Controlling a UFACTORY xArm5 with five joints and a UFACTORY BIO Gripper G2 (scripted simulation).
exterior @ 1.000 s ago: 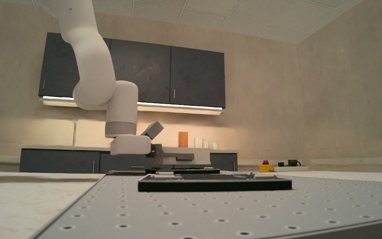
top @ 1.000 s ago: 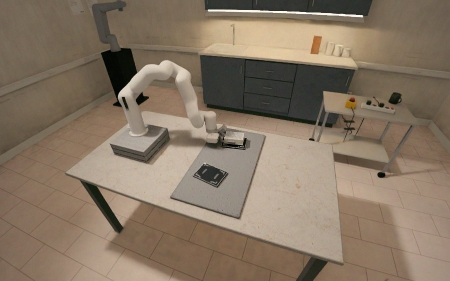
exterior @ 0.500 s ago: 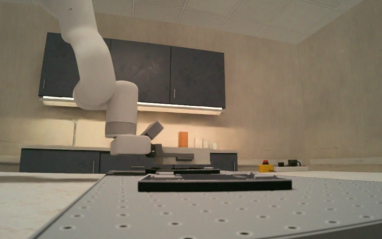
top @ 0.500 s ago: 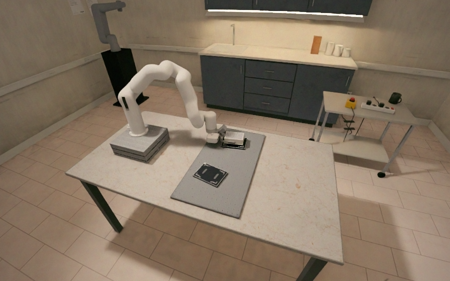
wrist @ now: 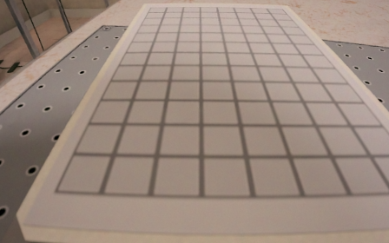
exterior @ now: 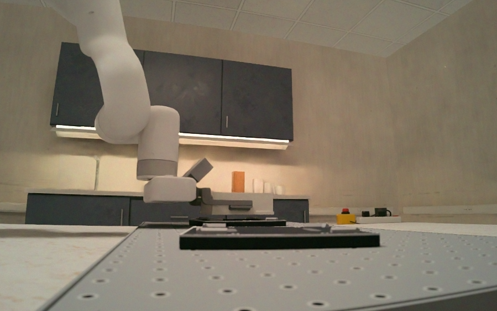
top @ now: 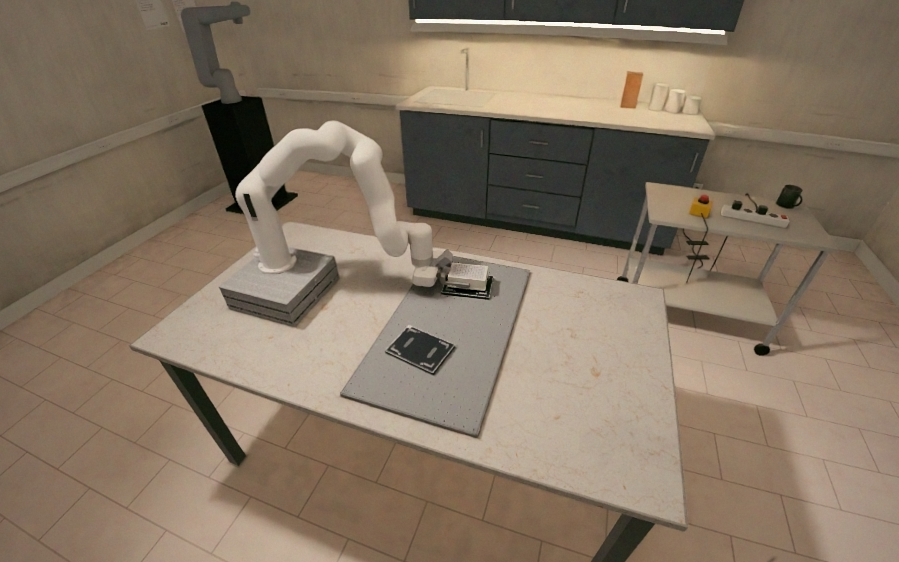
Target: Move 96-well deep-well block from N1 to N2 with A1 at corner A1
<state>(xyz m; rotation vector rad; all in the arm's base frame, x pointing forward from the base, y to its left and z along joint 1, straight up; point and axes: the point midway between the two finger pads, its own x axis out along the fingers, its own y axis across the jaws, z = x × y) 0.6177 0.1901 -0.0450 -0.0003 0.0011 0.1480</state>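
Right now the A1 mark is 7 cm behind my hand, 4 cm to the left of it and 3 cm below it. From my hand the other things lie so: black plate nest (33 cm to the right, 3 cm below, 3 cm behind); then white 96-well deep-well block (1 cm ahead).
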